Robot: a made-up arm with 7 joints. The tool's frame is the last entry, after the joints.
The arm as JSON. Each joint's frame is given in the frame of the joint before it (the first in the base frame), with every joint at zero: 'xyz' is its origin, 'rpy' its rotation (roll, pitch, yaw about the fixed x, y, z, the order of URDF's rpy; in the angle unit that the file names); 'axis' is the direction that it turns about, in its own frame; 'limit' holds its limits. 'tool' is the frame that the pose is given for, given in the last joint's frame.
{
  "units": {
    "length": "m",
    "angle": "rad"
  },
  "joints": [
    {
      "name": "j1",
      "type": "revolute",
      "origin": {
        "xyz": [
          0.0,
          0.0,
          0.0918
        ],
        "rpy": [
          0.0,
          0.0,
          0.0
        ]
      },
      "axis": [
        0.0,
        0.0,
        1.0
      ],
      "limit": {
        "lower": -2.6,
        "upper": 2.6
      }
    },
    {
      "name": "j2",
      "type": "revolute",
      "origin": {
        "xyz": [
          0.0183,
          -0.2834,
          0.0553
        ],
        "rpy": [
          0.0,
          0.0,
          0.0
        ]
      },
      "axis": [
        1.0,
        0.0,
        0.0
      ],
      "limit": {
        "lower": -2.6,
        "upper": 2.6
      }
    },
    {
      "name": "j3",
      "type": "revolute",
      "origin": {
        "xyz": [
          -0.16,
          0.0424,
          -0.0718
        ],
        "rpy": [
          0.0,
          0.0,
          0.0
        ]
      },
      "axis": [
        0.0,
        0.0,
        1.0
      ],
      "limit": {
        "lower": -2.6,
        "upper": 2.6
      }
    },
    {
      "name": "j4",
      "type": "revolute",
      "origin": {
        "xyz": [
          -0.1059,
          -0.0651,
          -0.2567
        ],
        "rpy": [
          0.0,
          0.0,
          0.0
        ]
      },
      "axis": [
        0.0,
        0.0,
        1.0
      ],
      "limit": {
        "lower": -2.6,
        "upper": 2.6
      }
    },
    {
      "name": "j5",
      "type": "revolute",
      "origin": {
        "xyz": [
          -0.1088,
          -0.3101,
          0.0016
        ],
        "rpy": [
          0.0,
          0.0,
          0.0
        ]
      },
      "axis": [
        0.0,
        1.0,
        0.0
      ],
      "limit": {
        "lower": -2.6,
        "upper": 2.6
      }
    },
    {
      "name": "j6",
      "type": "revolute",
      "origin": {
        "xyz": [
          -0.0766,
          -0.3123,
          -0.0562
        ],
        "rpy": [
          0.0,
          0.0,
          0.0
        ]
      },
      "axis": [
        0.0,
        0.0,
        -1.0
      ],
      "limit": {
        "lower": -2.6,
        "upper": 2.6
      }
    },
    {
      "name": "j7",
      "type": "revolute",
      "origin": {
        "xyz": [
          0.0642,
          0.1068,
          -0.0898
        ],
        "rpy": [
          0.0,
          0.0,
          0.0
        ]
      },
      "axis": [
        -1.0,
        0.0,
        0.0
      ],
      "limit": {
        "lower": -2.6,
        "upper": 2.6
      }
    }
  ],
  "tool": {
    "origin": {
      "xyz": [
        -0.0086,
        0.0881,
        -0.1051
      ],
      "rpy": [
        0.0,
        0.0,
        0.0
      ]
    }
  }
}
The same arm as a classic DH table. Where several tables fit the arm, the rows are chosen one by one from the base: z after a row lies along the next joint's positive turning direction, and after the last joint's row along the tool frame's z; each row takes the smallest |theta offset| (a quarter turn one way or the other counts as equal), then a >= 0, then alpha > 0; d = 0 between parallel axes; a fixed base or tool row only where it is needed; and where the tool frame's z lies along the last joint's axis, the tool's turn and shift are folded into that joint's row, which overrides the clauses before.
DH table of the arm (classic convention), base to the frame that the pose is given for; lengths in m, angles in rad. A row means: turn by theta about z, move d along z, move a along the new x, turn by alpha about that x. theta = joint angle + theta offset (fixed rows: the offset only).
j1: d 0.1471  theta_offset -1.5708  a 0.2834  alpha -1.5708
j2: d -0.1417  theta_offset 0  a -0.0424  alpha 1.5708
j3: d 0  theta_offset -1.0196  a 0.1243  alpha 0
j4: d -0.3269  theta_offset -0.5512  a 0.1088  alpha 1.5708
j5: d -0.6224  theta_offset 0  a 0.0766  alpha 1.5708
j6: d 0.146  theta_offset 1.5708  a 0.1068  alpha 1.5708
j7: d -0.0556  theta_offset 0  a 0.0881  alpha 1.5708
tool (fixed): d -0.1051  theta_offset -1.5708  a 0  alpha 0
Joint limits (rad, base to tool): -2.6..2.6 -2.6..2.6 -2.6..2.6 -2.6..2.6 -2.6..2.6 -2.6..2.6 -2.6..2.6

